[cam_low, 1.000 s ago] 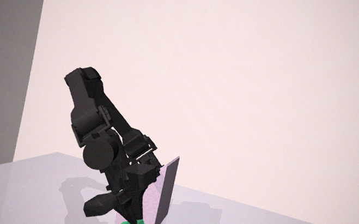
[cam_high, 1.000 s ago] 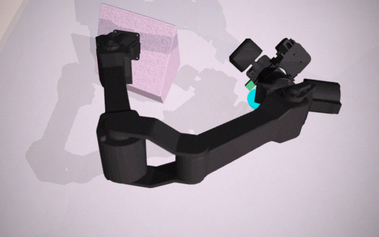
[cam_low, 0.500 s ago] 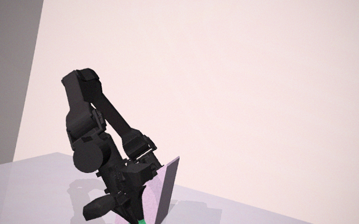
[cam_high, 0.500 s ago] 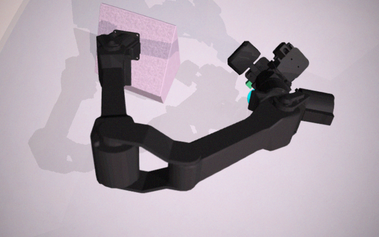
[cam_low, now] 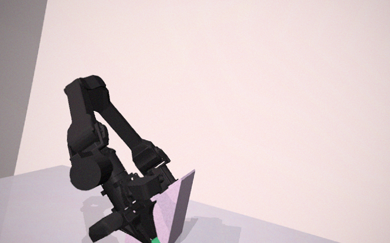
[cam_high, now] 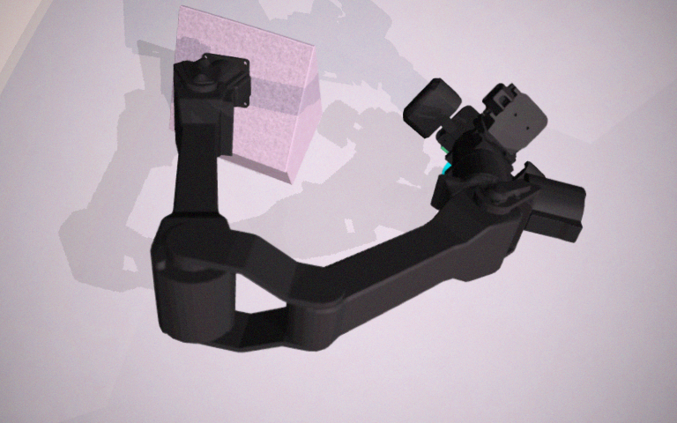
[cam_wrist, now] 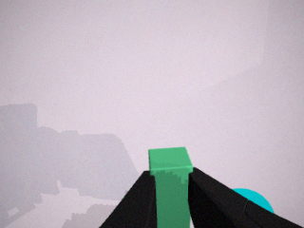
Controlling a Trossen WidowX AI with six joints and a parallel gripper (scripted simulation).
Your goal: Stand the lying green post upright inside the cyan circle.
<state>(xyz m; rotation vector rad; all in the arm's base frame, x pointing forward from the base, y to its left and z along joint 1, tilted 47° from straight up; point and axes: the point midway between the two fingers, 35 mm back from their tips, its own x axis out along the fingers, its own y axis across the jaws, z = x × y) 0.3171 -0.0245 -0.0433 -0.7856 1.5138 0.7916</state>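
My gripper tip is 12 cm above the cyan circle, 4 cm to the left of it and 2 cm short of it. Round my gripper tip: green post: 2 cm below, 1 cm to the right, 1 cm behind.
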